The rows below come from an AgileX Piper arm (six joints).
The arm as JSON. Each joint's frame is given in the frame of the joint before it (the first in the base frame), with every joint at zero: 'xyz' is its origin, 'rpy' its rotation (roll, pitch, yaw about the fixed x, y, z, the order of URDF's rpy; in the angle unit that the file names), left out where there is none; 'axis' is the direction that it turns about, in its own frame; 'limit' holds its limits. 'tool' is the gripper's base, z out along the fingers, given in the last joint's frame.
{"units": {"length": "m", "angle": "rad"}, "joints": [
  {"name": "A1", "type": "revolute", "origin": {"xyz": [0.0, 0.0, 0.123]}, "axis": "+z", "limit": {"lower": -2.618, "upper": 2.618}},
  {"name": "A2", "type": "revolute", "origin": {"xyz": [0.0, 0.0, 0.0]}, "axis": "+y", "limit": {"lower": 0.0, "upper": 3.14}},
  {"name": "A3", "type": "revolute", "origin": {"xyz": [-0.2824, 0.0, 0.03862]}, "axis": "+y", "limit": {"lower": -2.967, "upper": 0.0}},
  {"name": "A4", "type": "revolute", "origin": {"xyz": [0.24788, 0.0, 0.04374]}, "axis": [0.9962, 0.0, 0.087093], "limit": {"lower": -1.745, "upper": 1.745}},
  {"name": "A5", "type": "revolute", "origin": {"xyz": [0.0, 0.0, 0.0]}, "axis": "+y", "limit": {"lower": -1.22, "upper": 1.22}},
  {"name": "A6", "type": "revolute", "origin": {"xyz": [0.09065, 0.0, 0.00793]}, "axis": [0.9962, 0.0, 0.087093], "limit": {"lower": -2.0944, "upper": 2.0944}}
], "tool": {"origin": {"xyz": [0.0, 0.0, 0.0], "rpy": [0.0, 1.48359, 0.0]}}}
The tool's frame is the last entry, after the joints.
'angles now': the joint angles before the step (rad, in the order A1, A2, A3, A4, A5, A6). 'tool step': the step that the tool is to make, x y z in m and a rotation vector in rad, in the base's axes. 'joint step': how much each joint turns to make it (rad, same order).
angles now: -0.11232 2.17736 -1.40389 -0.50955 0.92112 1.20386
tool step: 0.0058 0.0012 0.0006 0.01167 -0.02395 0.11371
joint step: 0.00006 -0.00247 0.00009 -0.00001 -0.06495 -0.09647
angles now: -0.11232 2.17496 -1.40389 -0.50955 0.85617 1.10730
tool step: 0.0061 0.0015 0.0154 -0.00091 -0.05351 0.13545
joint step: 0.00004 -0.03770 0.00075 0.00197 -0.06779 -0.11981
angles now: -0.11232 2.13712 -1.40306 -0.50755 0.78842 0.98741
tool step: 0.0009 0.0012 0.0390 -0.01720 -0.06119 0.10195
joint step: -0.00010 -0.08810 -0.01201 0.02101 -0.00474 -0.12285
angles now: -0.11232 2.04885 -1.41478 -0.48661 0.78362 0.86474
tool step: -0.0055 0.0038 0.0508 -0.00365 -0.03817 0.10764
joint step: 0.00006 -0.10680 -0.03724 0.07736 0.05375 -0.18261
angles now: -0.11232 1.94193 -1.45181 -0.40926 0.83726 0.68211
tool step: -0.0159 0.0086 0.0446 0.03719 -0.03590 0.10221
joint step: -0.00015 -0.11516 -0.00899 0.12061 0.04942 -0.17818
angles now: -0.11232 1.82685 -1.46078 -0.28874 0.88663 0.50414
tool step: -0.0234 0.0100 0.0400 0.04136 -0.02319 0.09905
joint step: -0.00004 -0.11662 -0.00023 0.11663 0.07162 -0.15802
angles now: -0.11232 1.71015 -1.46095 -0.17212 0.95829 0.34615
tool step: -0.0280 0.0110 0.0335 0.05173 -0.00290 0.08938
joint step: 0.00002 -0.10853 0.00000 0.10943 0.09966 -0.12628
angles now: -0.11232 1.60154 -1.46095 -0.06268 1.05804 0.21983
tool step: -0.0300 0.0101 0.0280 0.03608 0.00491 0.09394
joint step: 0.00009 -0.09984 -0.00029 0.08278 0.10704 -0.10740
